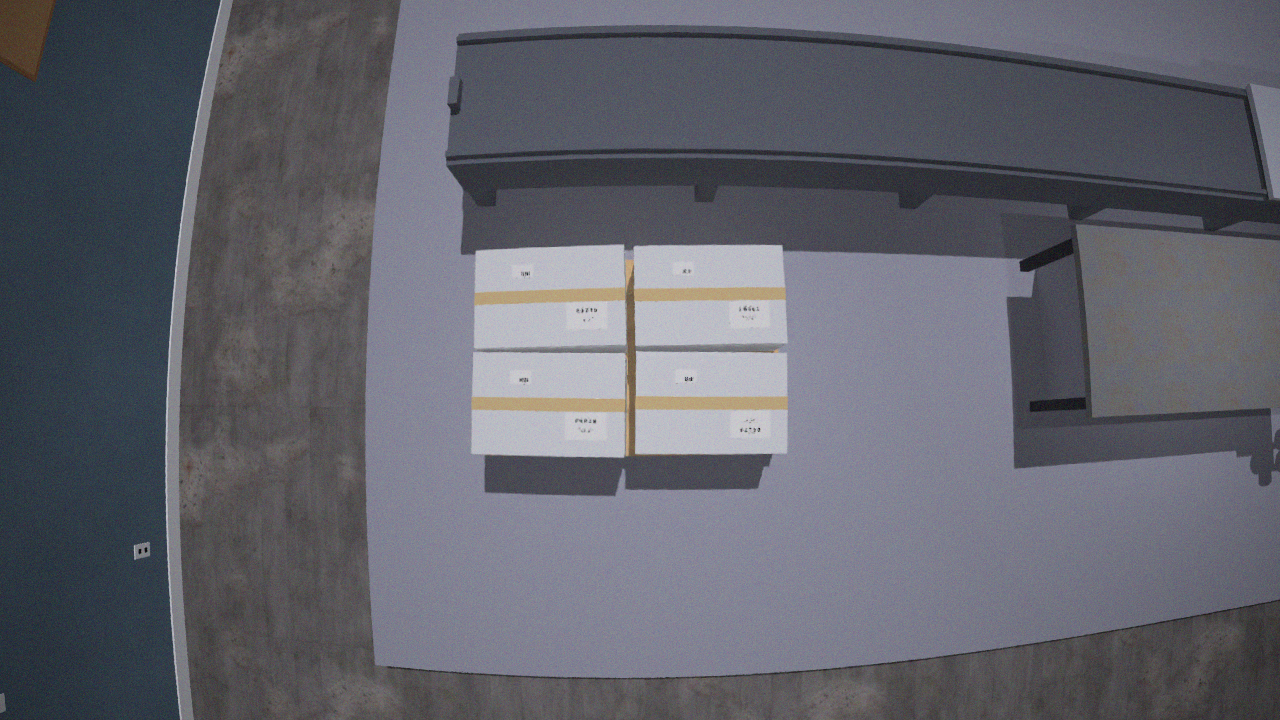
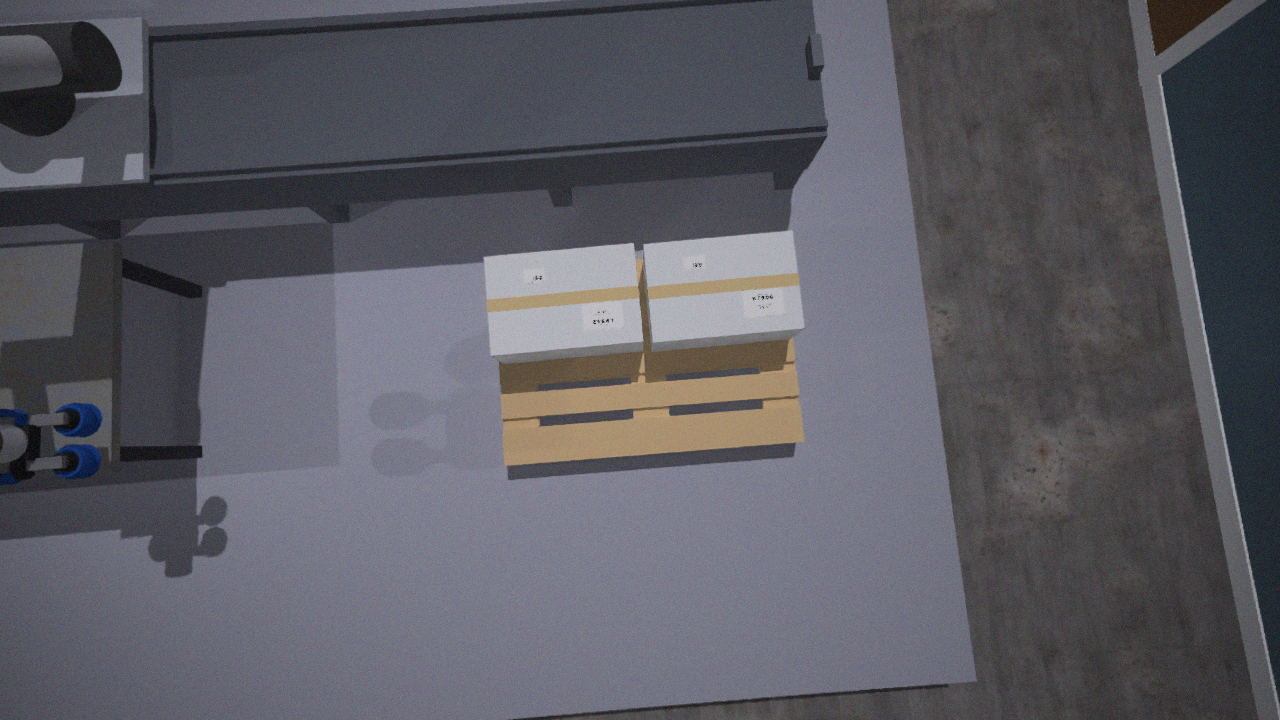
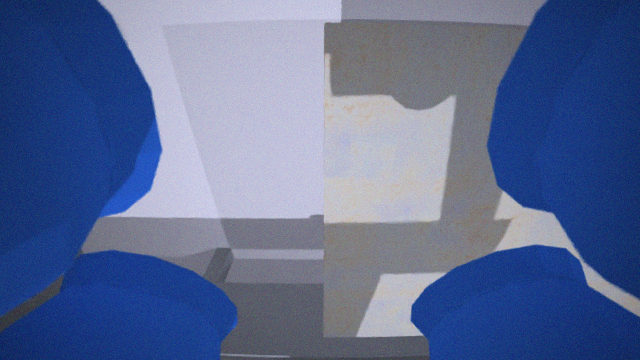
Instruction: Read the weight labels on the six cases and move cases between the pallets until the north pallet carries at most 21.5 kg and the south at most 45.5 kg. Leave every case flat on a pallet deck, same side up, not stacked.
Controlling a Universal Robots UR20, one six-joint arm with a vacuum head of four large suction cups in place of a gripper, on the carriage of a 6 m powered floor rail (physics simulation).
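Four white cases with tan tape, upper left, upper right, lower left and lower right, lie flat side by side on the north pallet, which they nearly cover. Two more white cases, left and right, lie flat along the rail-side edge of the wooden south pallet; its near slats are bare. The labels' print is too small to read surely. My gripper, with four blue suction cups, is open and empty, over the table and away from both pallets.
A mottled table with dark legs stands between the pallets. The long grey floor rail runs behind them. The white carriage with the arm's base sits on the rail.
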